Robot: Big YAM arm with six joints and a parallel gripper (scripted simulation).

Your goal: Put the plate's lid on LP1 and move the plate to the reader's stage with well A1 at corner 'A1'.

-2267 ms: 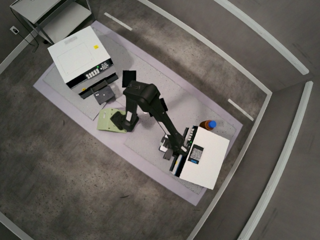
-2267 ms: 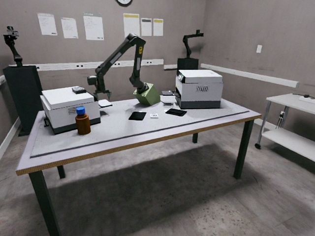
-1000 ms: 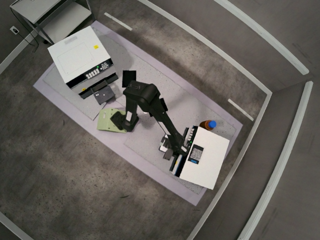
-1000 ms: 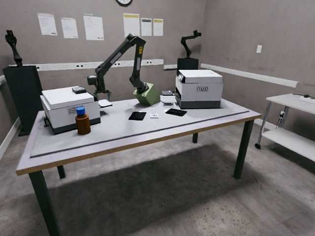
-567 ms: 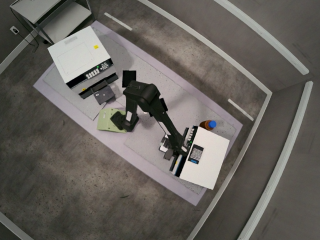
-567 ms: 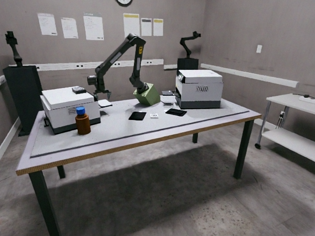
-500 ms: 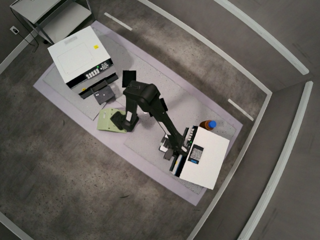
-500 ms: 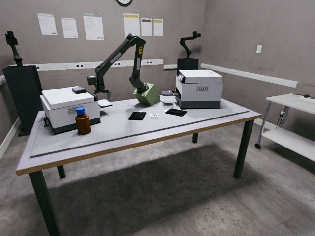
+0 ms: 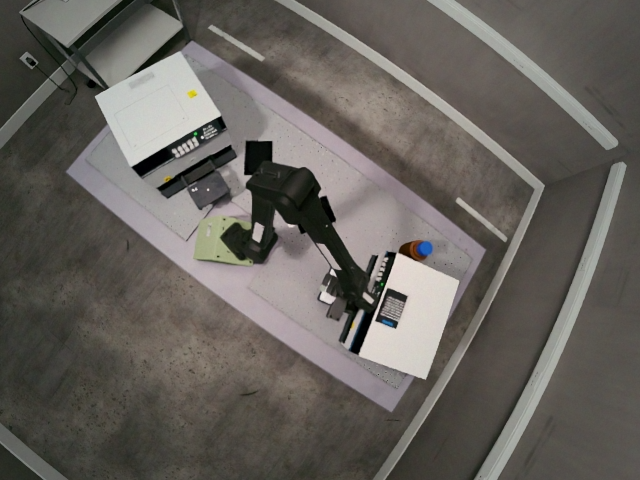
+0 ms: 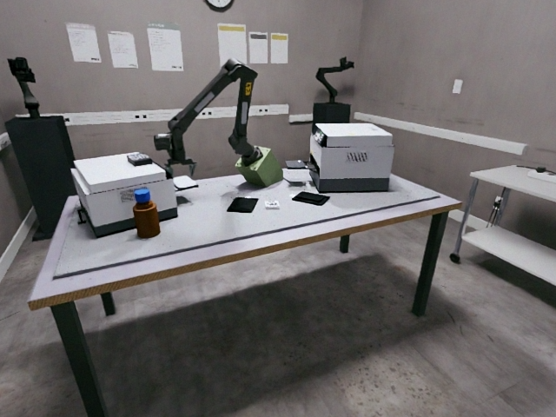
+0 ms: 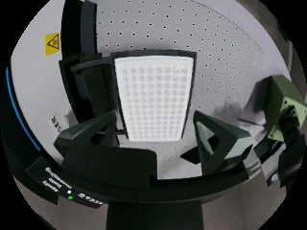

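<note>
My hand is 20 mm above the white well plate. Round my hand: black pad (200 mm ahead, 250 mm to the left, 110 mm below); then white label (170 mm ahead, 530 mm to the left, 120 mm below); then brown capped bottle (330 mm ahead, 180 mm to the right).
</note>
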